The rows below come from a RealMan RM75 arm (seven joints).
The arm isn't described. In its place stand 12 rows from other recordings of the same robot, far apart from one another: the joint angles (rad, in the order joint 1, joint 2, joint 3, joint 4, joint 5, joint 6, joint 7), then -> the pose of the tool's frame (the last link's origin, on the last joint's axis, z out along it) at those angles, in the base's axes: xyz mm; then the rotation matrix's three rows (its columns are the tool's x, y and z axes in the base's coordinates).
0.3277, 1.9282, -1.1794, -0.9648, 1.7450, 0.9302, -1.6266 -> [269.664 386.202 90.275], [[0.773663 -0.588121 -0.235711], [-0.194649 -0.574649 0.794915], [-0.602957 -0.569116 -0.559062]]
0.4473, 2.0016, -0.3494, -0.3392, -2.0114, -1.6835, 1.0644 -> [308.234 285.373 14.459], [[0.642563 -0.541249 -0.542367], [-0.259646 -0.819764 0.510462], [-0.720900 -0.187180 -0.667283]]
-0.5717, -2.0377, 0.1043, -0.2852, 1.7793, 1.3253, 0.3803 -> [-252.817 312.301 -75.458], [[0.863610 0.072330 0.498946], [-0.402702 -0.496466 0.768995], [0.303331 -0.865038 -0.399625]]
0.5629, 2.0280, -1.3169, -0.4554, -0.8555, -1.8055, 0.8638 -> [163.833 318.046 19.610], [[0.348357 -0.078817 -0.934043], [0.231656 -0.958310 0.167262], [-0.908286 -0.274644 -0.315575]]
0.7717, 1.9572, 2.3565, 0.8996, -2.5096, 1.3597, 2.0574 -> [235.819 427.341 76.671], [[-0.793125 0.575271 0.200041], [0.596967 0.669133 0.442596], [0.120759 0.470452 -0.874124]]
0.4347, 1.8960, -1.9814, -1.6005, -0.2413, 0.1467, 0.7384 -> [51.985 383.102 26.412], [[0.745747 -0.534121 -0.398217], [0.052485 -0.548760 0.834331], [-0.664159 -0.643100 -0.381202]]
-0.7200, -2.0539, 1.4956, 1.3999, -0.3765, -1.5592, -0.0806 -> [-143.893 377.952 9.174], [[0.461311 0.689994 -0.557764], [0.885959 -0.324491 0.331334], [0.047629 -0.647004 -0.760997]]
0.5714, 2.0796, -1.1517, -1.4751, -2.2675, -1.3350, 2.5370 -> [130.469 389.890 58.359], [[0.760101 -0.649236 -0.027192], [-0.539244 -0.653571 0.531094], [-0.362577 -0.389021 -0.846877]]
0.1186, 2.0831, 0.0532, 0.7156, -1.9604, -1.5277, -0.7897 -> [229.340 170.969 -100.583], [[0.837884 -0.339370 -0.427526], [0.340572 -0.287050 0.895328], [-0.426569 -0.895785 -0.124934]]
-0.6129, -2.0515, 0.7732, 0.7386, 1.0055, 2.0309, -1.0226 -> [-137.028 319.287 121.060], [[0.117372 -0.061328 0.991193], [-0.545194 -0.838214 0.012696], [0.830053 -0.541882 -0.131819]]
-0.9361, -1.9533, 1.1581, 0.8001, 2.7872, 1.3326, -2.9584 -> [-206.326 442.228 36.212], [[0.363895 0.732818 -0.574943], [0.928182 -0.233716 0.289576], [0.077833 -0.639027 -0.765237]]
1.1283, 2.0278, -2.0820, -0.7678, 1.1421, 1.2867, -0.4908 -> [101.057 339.619 -126.141], [[0.770292 -0.386187 0.507455], [-0.383791 -0.916265 -0.114726], [0.509269 -0.106384 -0.854007]]
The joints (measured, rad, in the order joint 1, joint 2, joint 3, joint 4, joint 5, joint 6, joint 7), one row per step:
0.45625, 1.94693, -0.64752, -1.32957, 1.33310, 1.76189, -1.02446
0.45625, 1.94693, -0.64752, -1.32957, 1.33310, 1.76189, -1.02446
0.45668, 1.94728, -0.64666, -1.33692, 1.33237, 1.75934, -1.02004
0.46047, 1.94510, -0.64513, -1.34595, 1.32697, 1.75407, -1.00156
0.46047, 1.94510, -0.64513, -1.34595, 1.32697, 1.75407, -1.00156
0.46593, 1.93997, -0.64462, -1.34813, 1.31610, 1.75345, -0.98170
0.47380, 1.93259, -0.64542, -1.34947, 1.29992, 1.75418, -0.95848
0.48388, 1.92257, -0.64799, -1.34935, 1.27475, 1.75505, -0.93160
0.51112, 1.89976, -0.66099, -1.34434, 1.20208, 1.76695, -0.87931
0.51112, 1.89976, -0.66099, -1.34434, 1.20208, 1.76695, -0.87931
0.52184, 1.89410, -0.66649, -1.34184, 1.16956, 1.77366, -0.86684
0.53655, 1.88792, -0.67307, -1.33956, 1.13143, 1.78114, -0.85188
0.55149, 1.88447, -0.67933, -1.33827, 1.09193, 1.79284, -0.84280
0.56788, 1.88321, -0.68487, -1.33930, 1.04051, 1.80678, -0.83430
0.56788, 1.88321, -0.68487, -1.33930, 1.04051, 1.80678, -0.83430
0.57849, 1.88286, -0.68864, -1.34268, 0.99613, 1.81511, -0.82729
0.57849, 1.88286, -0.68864, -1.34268, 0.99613, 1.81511, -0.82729
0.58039, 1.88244, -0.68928, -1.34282, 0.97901, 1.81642, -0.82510
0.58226, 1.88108, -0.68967, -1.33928, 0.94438, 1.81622, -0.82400
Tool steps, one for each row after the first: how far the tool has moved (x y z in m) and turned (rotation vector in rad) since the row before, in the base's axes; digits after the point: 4 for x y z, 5 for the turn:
0.0000, 0.0000, 0.0000, 0.00000, 0.00000, 0.00000
-0.0010, 0.0002, 0.0011, 0.00516, -0.00197, -0.00065
-0.0015, 0.0013, 0.0022, 0.00424, -0.00100, -0.01150
0.0000, 0.0000, 0.0000, 0.00000, 0.00000, 0.00000
-0.0004, 0.0014, 0.0015, -0.00459, -0.00350, -0.01618
-0.0004, 0.0019, 0.0016, -0.00802, -0.00781, -0.01951
0.0003, 0.0026, 0.0016, -0.01103, -0.01478, -0.02650
0.0012, 0.0057, 0.0009, -0.03790, -0.05125, -0.05817
0.0000, 0.0000, 0.0000, 0.00000, 0.00000, 0.00000
0.0009, 0.0019, -0.0009, -0.01586, -0.02459, -0.01918
0.0002, 0.0026, -0.0009, -0.01720, -0.02894, -0.02072
0.0000, 0.0019, -0.0018, -0.01993, -0.03134, -0.01556
0.0008, 0.0018, -0.0022, -0.02098, -0.03998, -0.02039
0.0000, 0.0000, 0.0000, 0.00000, 0.00000, 0.00000
0.0016, 0.0012, -0.0012, -0.01155, -0.03486, -0.02046
0.0000, 0.0000, 0.0000, 0.00000, 0.00000, 0.00000
0.0017, 0.0002, -0.0002, -0.00220, -0.01284, -0.01077
0.0047, 0.0004, -0.0002, -0.00262, -0.02537, -0.02351

